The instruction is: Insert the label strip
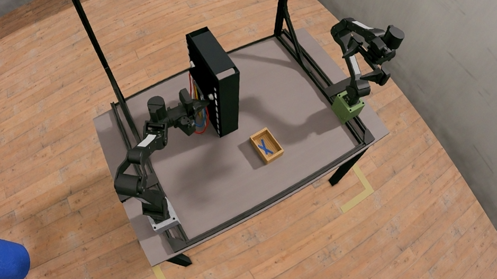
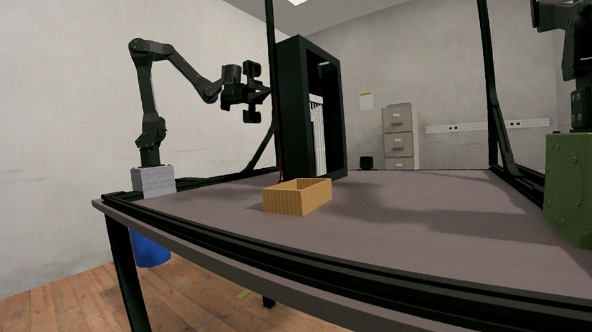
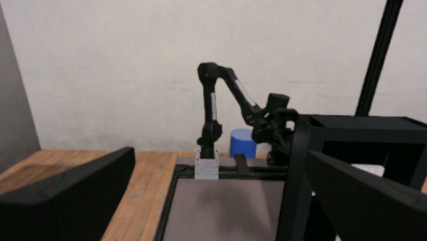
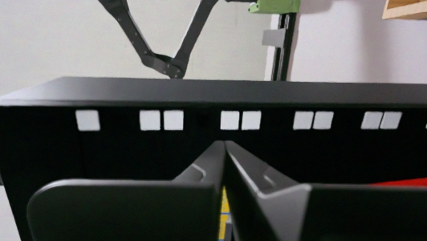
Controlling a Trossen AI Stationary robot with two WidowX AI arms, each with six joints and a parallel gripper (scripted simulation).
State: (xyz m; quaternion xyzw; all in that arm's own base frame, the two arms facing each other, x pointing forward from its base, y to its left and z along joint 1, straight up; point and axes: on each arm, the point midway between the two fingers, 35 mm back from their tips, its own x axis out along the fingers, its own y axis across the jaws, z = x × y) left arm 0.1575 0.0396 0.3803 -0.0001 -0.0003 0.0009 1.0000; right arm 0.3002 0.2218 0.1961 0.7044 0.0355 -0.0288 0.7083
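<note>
My right hand is 4 cm past the label strip and 3 cm to the right of it. Also, from my right hand: wooden box (27 cm below, 19 cm to the left, 16 cm ahead); black patch panel (11 cm behind, 8 cm below, 7 cm to the left).
</note>
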